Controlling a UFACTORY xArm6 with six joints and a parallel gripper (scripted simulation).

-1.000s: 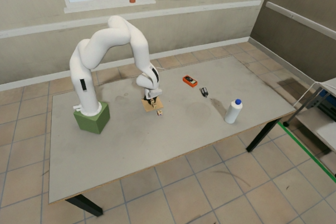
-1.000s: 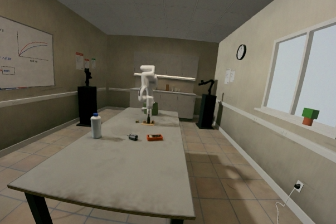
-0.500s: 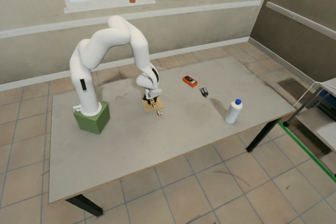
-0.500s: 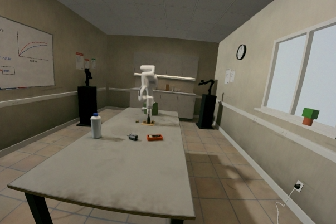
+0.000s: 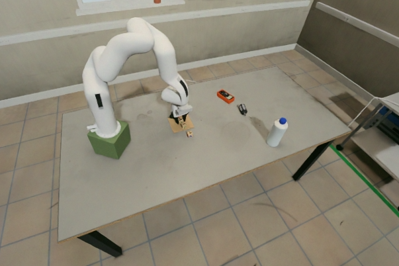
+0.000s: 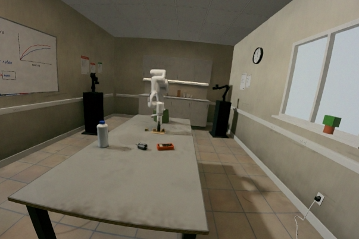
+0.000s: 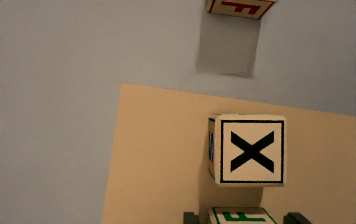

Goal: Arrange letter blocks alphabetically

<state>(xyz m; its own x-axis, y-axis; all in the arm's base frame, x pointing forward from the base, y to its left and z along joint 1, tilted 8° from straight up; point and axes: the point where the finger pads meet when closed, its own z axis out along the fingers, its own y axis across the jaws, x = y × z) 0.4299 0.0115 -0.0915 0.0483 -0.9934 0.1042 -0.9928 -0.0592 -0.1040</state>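
My hand is 30 mm above the tan mat. Round my hand: white bottle 450 mm ahead, 390 mm to the right, 70 mm above; orange meter 410 mm ahead, 90 mm to the left, 10 mm below; small black object 430 mm ahead, 100 mm to the right, 10 mm below.
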